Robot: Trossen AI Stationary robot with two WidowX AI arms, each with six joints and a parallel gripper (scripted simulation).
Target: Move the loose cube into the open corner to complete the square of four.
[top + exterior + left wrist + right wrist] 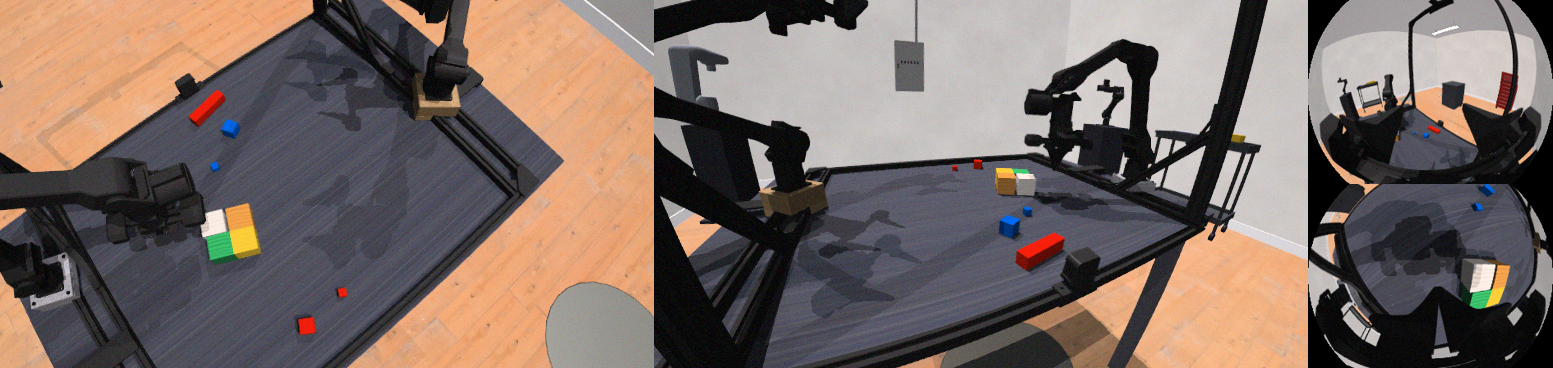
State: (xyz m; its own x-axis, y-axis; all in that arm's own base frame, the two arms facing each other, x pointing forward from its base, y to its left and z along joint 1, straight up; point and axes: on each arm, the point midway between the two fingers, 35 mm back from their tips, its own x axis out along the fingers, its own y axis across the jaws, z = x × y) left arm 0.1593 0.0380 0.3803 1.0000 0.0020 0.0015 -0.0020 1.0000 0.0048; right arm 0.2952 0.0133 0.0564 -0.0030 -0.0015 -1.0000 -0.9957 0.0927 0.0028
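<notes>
Now: the white cube 2 cm ahead of my right hand, 8 cm to the left of it and 8 cm below it. The rest, counted from my right hand: green cube 7 cm ahead, 8 cm to the left, 8 cm below; orange cube 3 cm ahead, 14 cm to the left, 8 cm below; yellow cube 8 cm ahead, 13 cm to the left, 8 cm below.
</notes>
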